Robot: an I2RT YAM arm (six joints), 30 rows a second.
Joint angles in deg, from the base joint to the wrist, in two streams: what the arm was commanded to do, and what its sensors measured. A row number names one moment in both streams.
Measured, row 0:
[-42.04, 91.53, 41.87, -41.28, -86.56, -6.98]
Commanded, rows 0 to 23:
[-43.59, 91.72, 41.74, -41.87, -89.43, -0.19]
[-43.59, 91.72, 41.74, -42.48, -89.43, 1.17]
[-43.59, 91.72, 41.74, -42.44, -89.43, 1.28]
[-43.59, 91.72, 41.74, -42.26, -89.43, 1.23]
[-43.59, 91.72, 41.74, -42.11, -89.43, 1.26]
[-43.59, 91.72, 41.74, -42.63, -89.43, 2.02]
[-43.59, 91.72, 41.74, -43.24, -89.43, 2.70]
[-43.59, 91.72, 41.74, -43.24, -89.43, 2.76]
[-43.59, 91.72, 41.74, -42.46, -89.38, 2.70]
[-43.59, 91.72, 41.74, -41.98, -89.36, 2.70]
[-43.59, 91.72, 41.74, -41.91, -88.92, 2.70]
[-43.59, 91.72, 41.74, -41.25, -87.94, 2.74]
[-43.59, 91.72, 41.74, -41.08, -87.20, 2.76]
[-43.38, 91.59, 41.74, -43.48, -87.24, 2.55]
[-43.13, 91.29, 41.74, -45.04, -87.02, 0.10]
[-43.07, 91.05, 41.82, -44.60, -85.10, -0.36]
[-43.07, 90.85, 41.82, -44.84, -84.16, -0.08]
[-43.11, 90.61, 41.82, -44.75, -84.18, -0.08]
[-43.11, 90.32, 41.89, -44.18, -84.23, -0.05]
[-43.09, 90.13, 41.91, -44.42, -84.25, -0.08]
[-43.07, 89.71, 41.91, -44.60, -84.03, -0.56]
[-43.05, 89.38, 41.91, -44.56, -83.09, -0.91]
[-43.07, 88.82, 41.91, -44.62, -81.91, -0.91]
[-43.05, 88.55, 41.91, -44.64, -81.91, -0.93]
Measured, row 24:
[-43.05, 90.54, 41.82, -44.58, -82.43, 0.62]
